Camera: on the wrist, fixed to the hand. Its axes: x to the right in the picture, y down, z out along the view.
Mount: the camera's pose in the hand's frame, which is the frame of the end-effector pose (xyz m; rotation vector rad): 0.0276 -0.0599 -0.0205 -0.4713 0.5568 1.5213
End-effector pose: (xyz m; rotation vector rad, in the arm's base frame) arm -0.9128 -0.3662 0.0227 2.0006 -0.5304 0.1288
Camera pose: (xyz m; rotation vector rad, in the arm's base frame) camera -0.8601 -0.3339 -0.0081 0.6790 -1.4120 1.2824
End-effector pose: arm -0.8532 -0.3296 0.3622 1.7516 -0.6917 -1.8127
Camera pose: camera -0.8346 -0.3045 0.3006 0.7843 -0.8544 -0.3473
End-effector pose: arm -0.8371 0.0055 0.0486 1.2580 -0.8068 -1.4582
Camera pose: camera -0.8315 -0.0021 -0.0198 0.3380 -0.6609 -0.0081
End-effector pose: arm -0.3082 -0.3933 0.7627 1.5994 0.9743 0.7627
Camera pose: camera -0.3256 -0.3534 0.7090 1.5030 -0.3279 2.3227
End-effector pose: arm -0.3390 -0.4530 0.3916 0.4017 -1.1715 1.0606
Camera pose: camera -0.2775 -0.4543 0.4230 -1.3062 -1.0554 1.8861
